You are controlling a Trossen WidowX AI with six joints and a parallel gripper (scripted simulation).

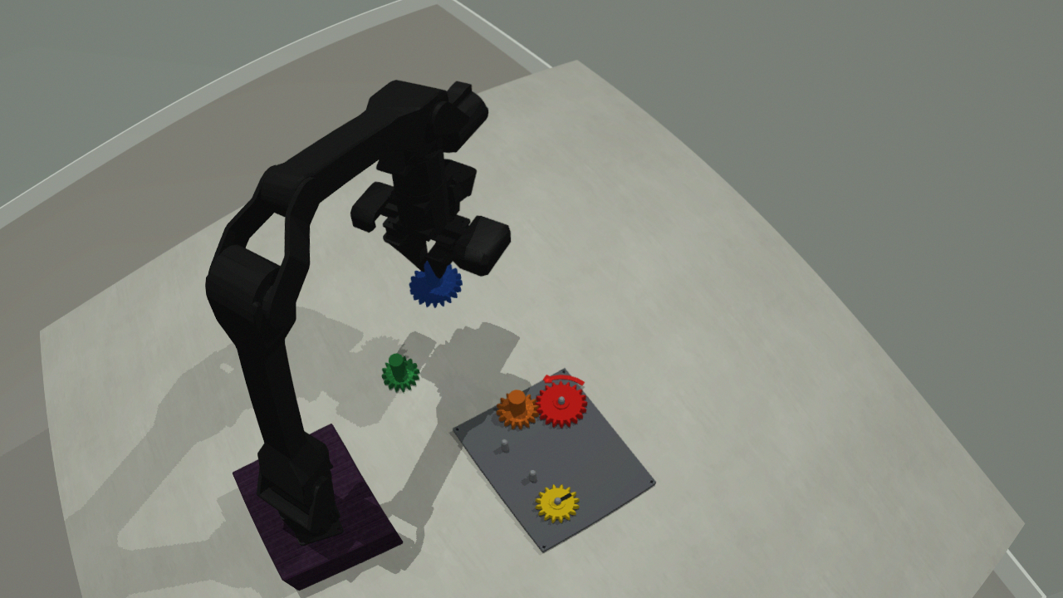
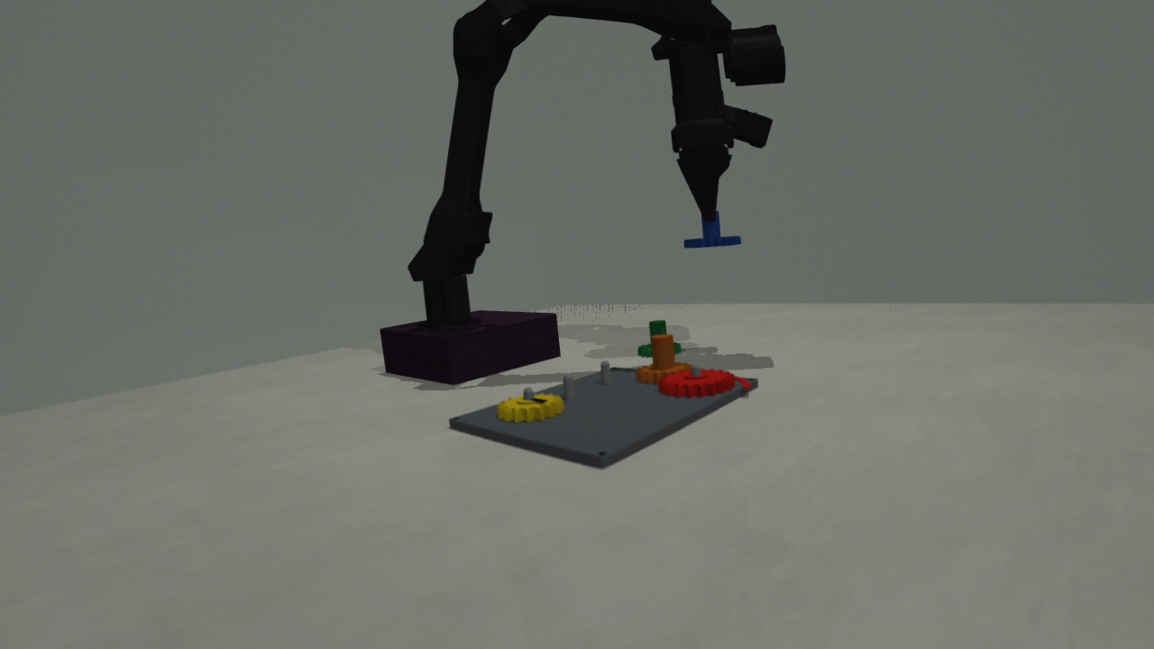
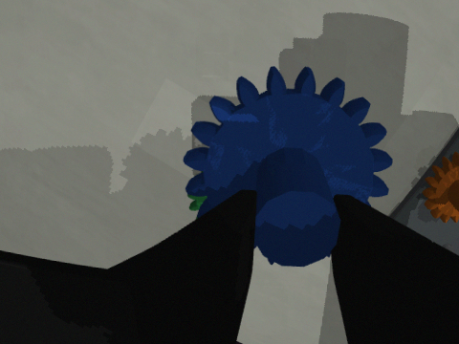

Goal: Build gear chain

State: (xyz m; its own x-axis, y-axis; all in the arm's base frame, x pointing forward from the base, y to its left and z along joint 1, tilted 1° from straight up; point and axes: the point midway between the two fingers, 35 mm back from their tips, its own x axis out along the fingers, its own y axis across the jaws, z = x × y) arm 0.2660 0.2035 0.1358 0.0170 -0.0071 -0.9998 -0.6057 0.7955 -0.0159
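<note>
My gripper tip is 4 cm short of the orange gear, 14 cm to the left of it and 13 cm above it. Also, from my gripper tip: blue gear 1 cm below; green gear 8 cm behind, 2 cm to the right, 14 cm below; red arrow 11 cm ahead, 12 cm to the right, 14 cm below.
</note>
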